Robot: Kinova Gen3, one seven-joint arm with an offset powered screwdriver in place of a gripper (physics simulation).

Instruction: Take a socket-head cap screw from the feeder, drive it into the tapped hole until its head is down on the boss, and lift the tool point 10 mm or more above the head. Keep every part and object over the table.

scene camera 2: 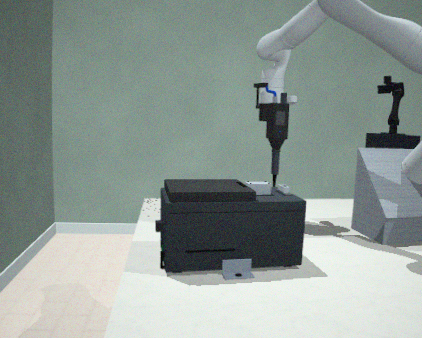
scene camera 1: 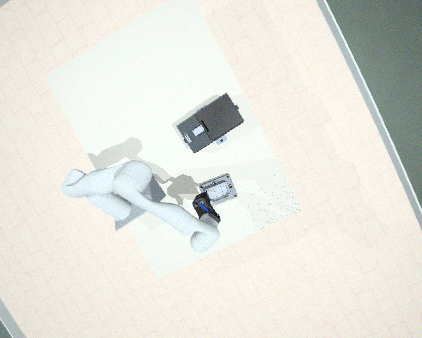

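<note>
The black screwdriver point(scene camera 1: 202, 201) point(scene camera 2: 274, 181) points straight down from the white arm. In the scene camera 1 view it is over the lower-left corner of the grey metal housing point(scene camera 1: 212, 182) and covers that corner. In the scene camera 2 view its thin bit passes out of sight behind the dark feeder point(scene camera 1: 220, 117) point(scene camera 2: 230, 225), so its tip is hidden. The housing does not show in that view. No screw can be made out at the bit, and the tapped hole and its boss are too small or covered. Contact between bit and housing cannot be told.
The feeder stands apart from the housing, with a small grey bracket point(scene camera 1: 221, 140) point(scene camera 2: 237, 268) at its side. A grey sloped stand point(scene camera 2: 382, 185) is at the right in the scene camera 2 view, with a black device point(scene camera 2: 392, 140) on top. Small dark specks mark one table corner.
</note>
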